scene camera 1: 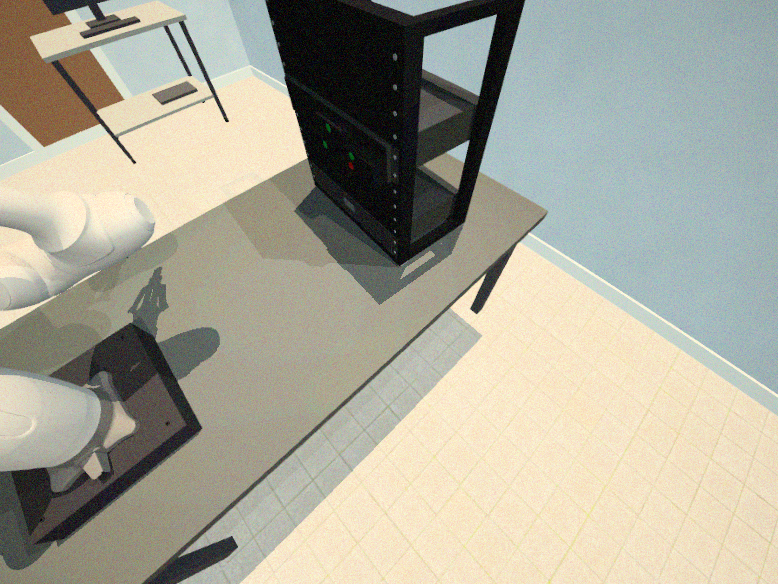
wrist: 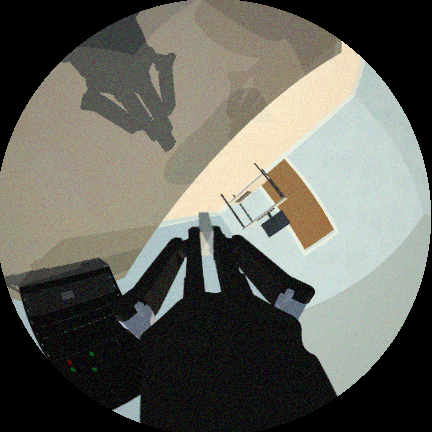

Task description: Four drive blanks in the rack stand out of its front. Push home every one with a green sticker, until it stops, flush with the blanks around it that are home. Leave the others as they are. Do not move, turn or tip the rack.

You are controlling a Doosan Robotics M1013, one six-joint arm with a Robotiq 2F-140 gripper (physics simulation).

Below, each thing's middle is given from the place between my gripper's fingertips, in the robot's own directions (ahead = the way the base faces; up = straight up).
My hand is 650 mm short of the black rack (scene camera 1: 369, 115), 360 mm to the left of it and 150 mm below it.
